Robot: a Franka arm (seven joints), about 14 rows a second.
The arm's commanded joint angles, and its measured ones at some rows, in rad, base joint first. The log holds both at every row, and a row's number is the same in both.
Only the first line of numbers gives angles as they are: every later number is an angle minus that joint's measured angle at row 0.
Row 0, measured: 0.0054, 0.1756, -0.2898, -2.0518, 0.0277, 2.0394, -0.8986
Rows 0 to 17, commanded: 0.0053, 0.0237, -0.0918, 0.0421, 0.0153, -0.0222, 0.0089; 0.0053, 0.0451, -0.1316, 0.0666, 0.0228, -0.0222, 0.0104; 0.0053, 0.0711, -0.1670, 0.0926, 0.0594, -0.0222, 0.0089; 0.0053, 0.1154, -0.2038, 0.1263, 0.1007, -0.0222, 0.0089; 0.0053, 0.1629, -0.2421, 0.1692, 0.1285, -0.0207, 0.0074; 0.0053, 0.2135, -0.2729, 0.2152, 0.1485, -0.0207, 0.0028; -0.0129, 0.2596, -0.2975, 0.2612, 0.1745, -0.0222, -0.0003; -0.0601, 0.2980, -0.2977, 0.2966, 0.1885, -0.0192, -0.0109; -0.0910, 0.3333, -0.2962, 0.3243, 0.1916, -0.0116, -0.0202; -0.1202, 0.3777, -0.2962, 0.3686, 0.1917, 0.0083, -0.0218; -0.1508, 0.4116, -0.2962, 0.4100, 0.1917, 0.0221, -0.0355; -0.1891, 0.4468, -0.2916, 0.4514, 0.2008, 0.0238, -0.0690; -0.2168, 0.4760, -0.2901, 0.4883, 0.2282, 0.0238, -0.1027; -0.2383, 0.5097, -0.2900, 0.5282, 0.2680, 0.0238, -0.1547; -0.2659, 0.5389, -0.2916, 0.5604, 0.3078, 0.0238, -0.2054; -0.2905, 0.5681, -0.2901, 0.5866, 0.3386, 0.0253, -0.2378; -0.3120, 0.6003, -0.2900, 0.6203, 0.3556, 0.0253, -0.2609; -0.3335, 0.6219, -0.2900, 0.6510, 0.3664, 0.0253, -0.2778
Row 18, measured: -0.2875, 0.5493, -0.2909, 0.5470, 0.3237, 0.0430, -0.2249
